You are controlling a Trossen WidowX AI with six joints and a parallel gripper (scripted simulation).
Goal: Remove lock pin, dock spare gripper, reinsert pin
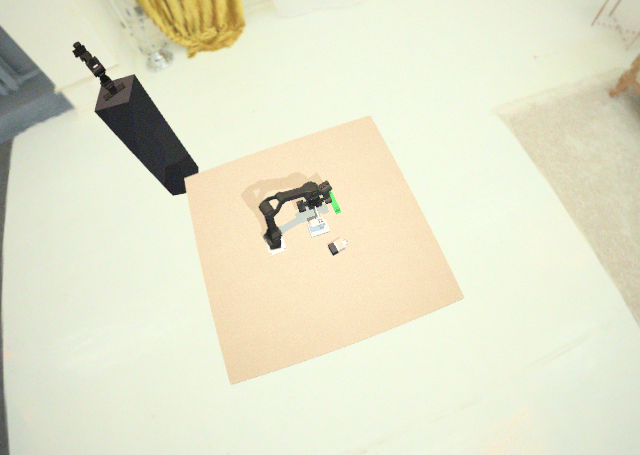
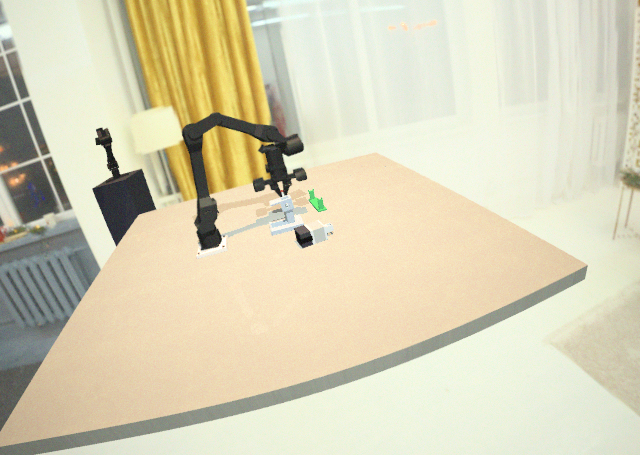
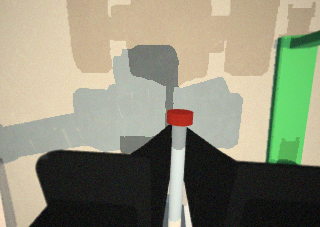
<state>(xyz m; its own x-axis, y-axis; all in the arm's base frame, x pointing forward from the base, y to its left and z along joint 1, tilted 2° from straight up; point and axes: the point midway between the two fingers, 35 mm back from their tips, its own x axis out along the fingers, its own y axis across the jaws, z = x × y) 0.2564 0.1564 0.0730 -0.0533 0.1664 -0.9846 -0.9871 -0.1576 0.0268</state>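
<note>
My gripper tip is now 11 cm short of the green cradle, 3 cm to the right of it and 3 cm above it. From my gripper tip the other things lie so: spare gripper 10 cm ahead, 24 cm to the right, 3 cm below; then grey mount 1 cm ahead, 11 cm to the right.
</note>
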